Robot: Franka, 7 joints.
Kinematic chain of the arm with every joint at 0, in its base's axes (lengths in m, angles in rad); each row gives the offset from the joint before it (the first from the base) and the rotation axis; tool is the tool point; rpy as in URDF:
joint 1: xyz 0 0 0.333 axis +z
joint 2: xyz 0 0 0 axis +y
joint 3: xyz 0 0 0.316 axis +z
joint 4: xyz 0.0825 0 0 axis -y
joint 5: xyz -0.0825 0 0.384 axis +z
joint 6: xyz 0 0 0 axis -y
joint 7: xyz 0.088 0 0 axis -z
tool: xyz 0 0 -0.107 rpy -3.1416 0 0
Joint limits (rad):
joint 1: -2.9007..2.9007
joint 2: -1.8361..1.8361
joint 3: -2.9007..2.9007
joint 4: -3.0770..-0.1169
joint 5: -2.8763..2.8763
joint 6: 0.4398..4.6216
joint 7: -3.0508..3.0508
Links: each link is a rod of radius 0.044 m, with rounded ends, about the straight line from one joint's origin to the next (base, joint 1, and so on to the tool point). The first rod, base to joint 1, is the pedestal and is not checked.
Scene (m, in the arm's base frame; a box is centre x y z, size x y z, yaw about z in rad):
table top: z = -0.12
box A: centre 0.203 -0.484 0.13 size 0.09 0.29 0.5 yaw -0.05
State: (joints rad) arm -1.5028 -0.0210 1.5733 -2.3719 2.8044 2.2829 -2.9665
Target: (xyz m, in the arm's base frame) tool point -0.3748 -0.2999 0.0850
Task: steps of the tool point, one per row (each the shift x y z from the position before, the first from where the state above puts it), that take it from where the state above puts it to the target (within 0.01 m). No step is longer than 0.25 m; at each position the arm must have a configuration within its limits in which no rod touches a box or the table.
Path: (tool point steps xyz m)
1: 0.0375 -0.0761 0.0498
2: 0.0267 -0.0669 0.0332
3: 0.0226 -0.0631 0.0085
4: -0.1274 -0.1877 0.0798
5: -0.1905 -0.1459 0.0098
6: -0.2187 -0.0738 -0.0586
7: -0.2061 0.0131 -0.1116
8: -0.1561 0.0964 -0.1386
9: -0.0809 0.1594 -0.1351

